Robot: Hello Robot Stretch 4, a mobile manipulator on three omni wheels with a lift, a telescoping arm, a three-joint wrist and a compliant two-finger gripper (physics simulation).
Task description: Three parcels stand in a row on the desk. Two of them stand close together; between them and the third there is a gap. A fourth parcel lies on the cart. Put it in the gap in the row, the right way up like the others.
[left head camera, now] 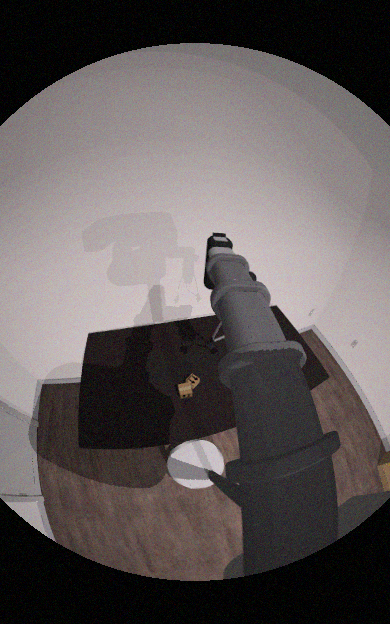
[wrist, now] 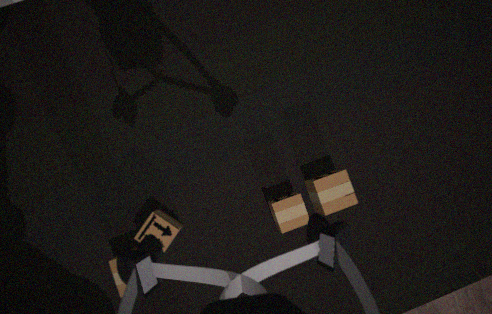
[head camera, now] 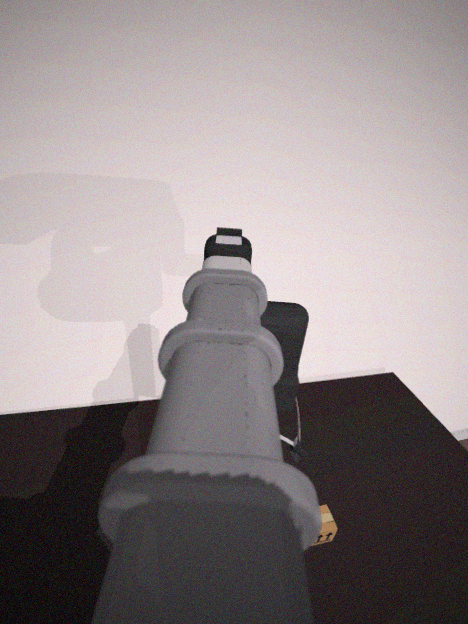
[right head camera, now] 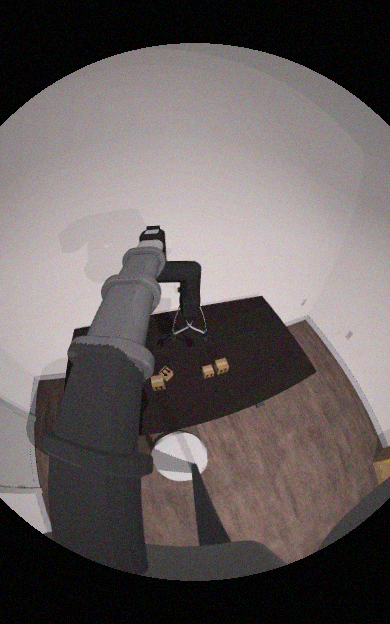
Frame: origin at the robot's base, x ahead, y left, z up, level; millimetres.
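Seen in the pictures: gripper, fingertip midpoint: (left head camera: 225, 346) (wrist: 235, 243) (right head camera: 188, 339); robot's base, link origin: (left head camera: 194, 462) (right head camera: 180, 454).
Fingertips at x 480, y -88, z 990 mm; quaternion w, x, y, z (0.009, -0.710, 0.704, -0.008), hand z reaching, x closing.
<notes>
Pixels of each thing's top centre, then the offset from my fingertips to it. Level surfaces: height alone.
- third parcel, top centre: (wrist: 132, 273) (left head camera: 184, 388) (right head camera: 156, 380) 160 mm left, 74 mm back, 240 mm down
- desk, surface height: 298 mm down
- fourth parcel, top centre: (wrist: 156, 234) (left head camera: 192, 378) (right head camera: 165, 371) 121 mm left, 21 mm back, 248 mm down
Two tan parcels stand close together at the right, a larger one (head camera: 328, 525) (right head camera: 222, 365) (wrist: 334, 192) and a smaller one (right head camera: 208, 371) (wrist: 291, 213), tape on top. Left of them, across a gap, a third parcel (left head camera: 185, 390) (right head camera: 158, 383) (wrist: 118, 277) stands on the desk (left head camera: 120, 410) (right head camera: 280, 345). A fourth parcel (left head camera: 193, 380) (right head camera: 166, 372) (wrist: 159, 230) lies turned close behind it, its arrow face up; whether they touch is unclear. My gripper (right head camera: 190, 334) (wrist: 235, 243) is open and empty, above the desk behind the row. One finger partly covers the left parcels in the wrist view.
The arm (head camera: 216, 403) (left head camera: 270, 400) (right head camera: 110, 375) crosses above the desk and hides part of it. A round white object (left head camera: 187, 482) (right head camera: 187, 472) is in front of the desk. A wall rises behind the desk. A yellowish box (right head camera: 382, 470) is at the far right edge.
</notes>
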